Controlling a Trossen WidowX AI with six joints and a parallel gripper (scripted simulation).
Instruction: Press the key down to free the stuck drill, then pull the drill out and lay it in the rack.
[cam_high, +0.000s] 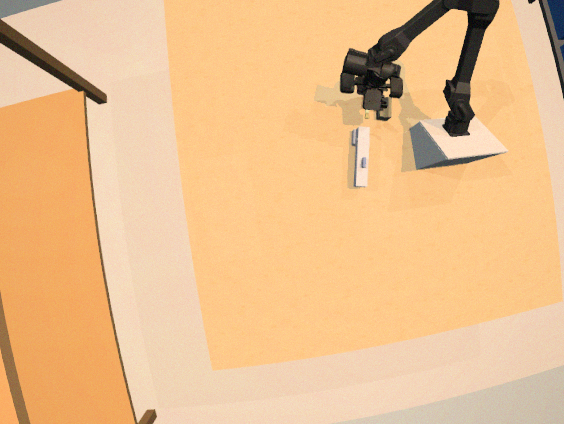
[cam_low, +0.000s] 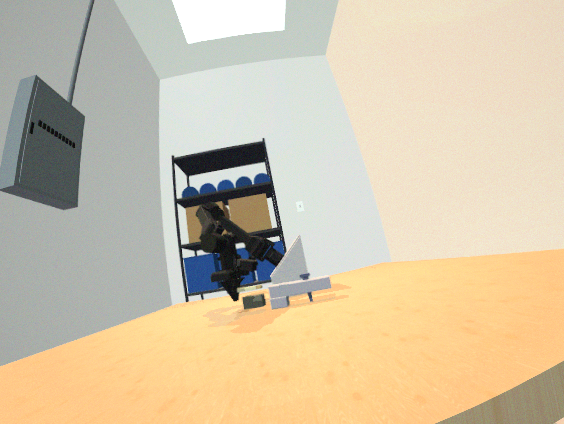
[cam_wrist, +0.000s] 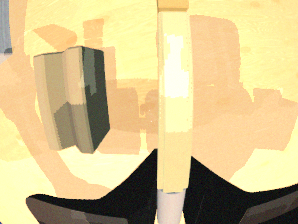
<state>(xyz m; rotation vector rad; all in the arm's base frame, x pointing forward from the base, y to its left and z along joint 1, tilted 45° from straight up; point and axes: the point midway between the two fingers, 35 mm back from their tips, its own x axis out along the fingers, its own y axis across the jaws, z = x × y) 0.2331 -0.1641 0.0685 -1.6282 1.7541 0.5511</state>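
My gripper tip is 4 cm to the right of the drill shank, 3 cm below it and 1 cm short of it. Round my gripper tip: grey block (20 cm to the left, 5 cm ahead); then dark box (6 cm behind, 5 cm to the left, 2 cm below); then blue key (22 cm to the left, 5 cm ahead, 2 cm above).
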